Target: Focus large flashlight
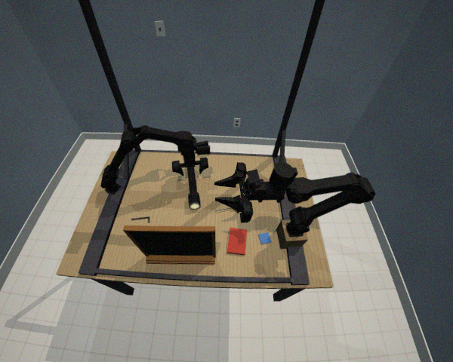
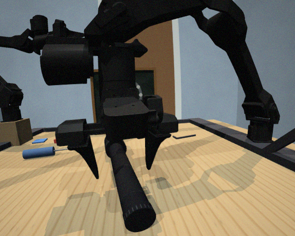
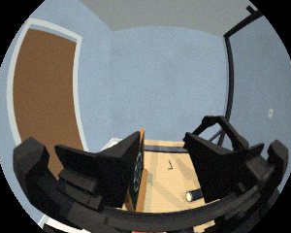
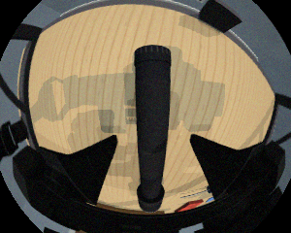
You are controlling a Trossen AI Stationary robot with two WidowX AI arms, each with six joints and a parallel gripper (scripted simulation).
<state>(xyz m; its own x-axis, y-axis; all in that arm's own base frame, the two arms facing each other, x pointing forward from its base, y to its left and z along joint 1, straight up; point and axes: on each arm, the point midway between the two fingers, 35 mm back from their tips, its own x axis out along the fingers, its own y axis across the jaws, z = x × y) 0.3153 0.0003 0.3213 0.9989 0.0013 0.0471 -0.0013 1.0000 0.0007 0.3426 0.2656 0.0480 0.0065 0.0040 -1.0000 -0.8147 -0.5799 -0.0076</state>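
My left gripper is now 15 cm past the flashlight head, 19 cm to the left of it and 39 cm above it. The rest, counted from my left hand: small blue block: 7 cm behind, 19 cm to the left, 42 cm below; red block: 2 cm behind, 6 cm to the left, 41 cm below.
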